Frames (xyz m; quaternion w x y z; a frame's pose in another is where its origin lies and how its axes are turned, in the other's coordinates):
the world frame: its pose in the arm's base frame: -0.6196 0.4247 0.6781 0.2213 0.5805 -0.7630 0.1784
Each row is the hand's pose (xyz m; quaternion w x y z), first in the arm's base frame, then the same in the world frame.
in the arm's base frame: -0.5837 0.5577 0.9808 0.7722 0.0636 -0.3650 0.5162
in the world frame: 0.0494 -0.0044 -0.3289 0.5784 -0.1054 0.7967 0.1398
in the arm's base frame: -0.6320 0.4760 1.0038 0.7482 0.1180 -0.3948 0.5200
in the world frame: 0.1389 0.0204 -0.2986 0.6281 -0.0819 0.7643 0.1207
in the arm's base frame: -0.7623 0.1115 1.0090 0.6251 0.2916 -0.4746 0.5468
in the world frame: 0.4656 0.0505 -0.0930 0.7673 0.0342 0.6373 0.0625
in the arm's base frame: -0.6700 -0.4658 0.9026 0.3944 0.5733 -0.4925 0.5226
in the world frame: 0.8524 -0.1884 0.2896 0.8892 0.2088 0.3931 -0.1062
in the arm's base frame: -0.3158 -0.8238 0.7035 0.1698 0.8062 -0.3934 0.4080
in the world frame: 0.9520 -0.6211 0.5997 0.8785 0.3210 0.1355 -0.3268
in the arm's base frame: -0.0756 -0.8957 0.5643 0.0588 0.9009 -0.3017 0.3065
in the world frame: 0.8794 -0.8695 0.7231 0.8209 0.3453 -0.0047 -0.4549
